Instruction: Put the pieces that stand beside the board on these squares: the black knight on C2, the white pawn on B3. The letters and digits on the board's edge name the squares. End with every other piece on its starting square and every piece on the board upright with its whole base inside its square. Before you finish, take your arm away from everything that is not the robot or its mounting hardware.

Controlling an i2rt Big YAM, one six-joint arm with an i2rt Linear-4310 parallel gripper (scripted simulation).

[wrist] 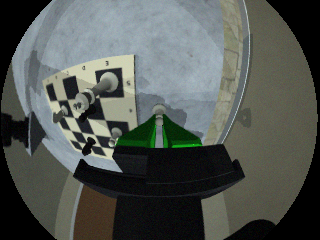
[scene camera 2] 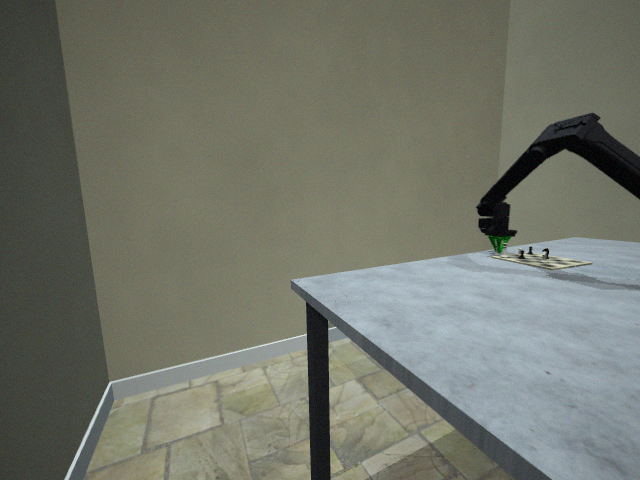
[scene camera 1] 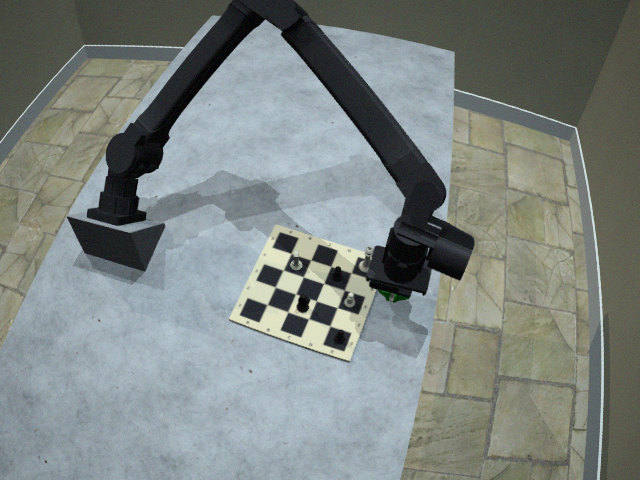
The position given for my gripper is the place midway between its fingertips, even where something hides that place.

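My gripper [scene camera 1: 391,298], also [wrist: 159,118]. Chessboard [scene camera 1: 267,304], also [wrist: 118,108] and [scene camera 2: 554,263].
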